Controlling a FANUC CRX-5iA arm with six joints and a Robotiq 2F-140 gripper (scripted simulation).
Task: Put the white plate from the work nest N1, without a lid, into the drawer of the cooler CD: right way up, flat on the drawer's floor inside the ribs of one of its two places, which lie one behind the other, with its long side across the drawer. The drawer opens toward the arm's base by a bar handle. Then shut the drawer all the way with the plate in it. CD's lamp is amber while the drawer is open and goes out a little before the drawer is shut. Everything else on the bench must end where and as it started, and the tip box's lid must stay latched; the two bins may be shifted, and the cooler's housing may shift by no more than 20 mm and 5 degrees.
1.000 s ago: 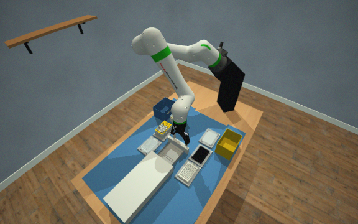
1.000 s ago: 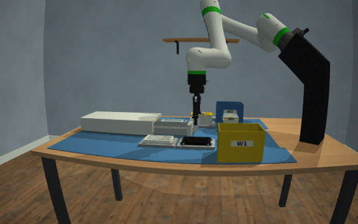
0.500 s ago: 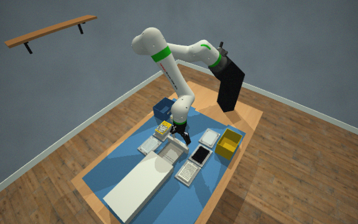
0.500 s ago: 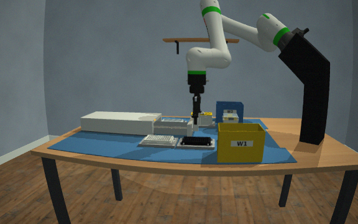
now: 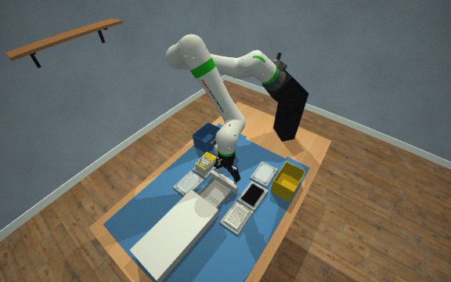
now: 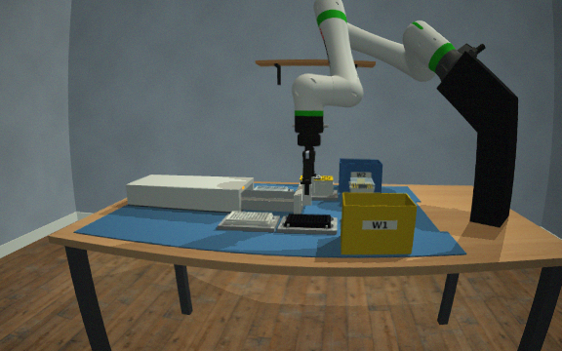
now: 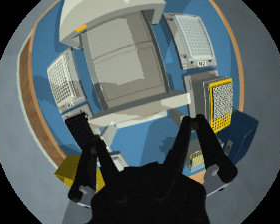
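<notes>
Right now the grey nest N1 is 19 cm ahead of my hand, 15 cm to the left of it and 4 cm below it. From my hand the other things lie so: yellow-topped tip box (18 cm to the right, 6 cm behind, 1 cm above); then yellow bin W1 (35 cm to the left, 12 cm behind, 1 cm below); then drawer (13 cm ahead, 3 cm to the right, 2 cm below).
</notes>
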